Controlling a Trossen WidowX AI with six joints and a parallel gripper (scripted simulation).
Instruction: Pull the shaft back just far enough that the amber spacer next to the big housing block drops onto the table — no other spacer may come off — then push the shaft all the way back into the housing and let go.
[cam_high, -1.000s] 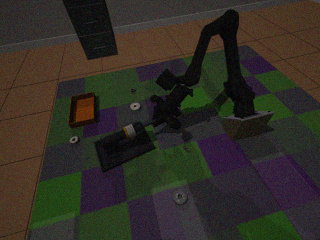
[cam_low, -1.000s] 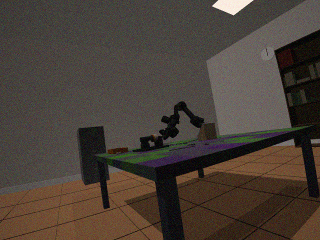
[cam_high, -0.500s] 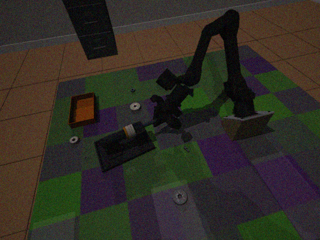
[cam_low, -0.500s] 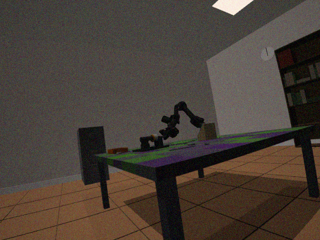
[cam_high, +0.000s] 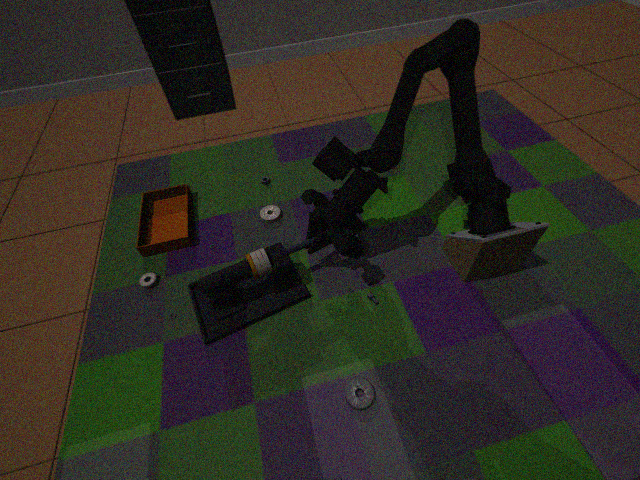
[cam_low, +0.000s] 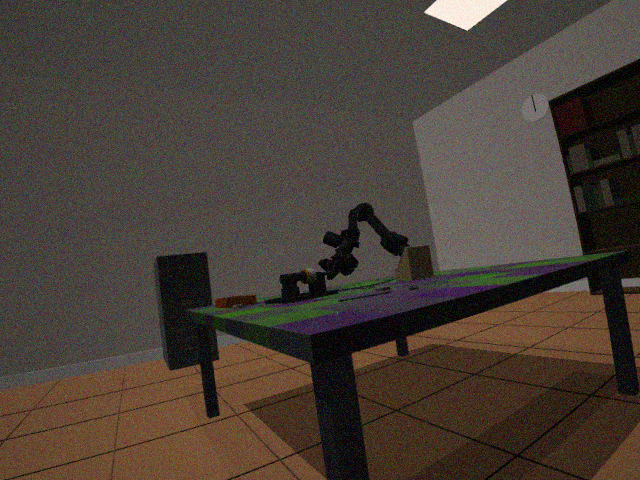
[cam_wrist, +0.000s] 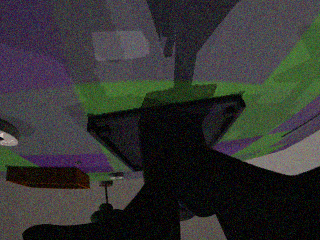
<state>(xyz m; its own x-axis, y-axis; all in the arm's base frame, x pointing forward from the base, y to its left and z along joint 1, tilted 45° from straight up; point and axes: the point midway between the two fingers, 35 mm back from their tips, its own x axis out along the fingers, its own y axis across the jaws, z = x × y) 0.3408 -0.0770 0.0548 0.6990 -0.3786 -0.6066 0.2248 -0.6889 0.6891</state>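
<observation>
Now: the dark shaft 6 cm ahead of my gripper tip, 1 cm to the left of it and 3 cm above it. Round my gripper tip: small nut: 6 cm ahead, 32 cm to the right, 5 cm below; then amber spacer: 12 cm ahead, 3 cm to the left, 2 cm above; then orange tray: 33 cm ahead, 24 cm to the right, 4 cm below.
</observation>
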